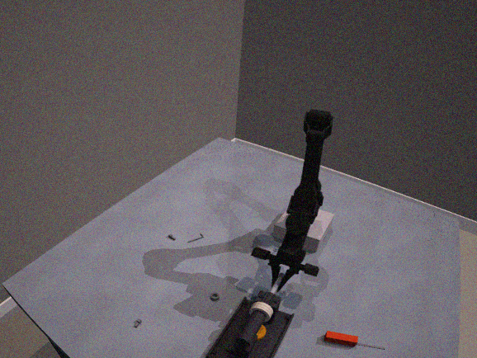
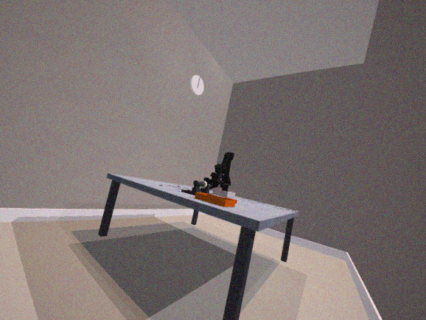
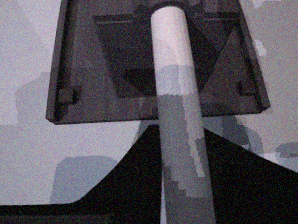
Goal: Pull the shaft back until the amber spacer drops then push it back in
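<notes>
Now: the pale grey shaft 4 cm ahead of my gripper tip and 3 cm above it. From my gripper tip the other things lie so: thin hex key (32 cm to the right, 14 cm behind, 5 cm below); then red-handled screwdriver (27 cm to the left, 5 cm below, 5 cm ahead).
</notes>
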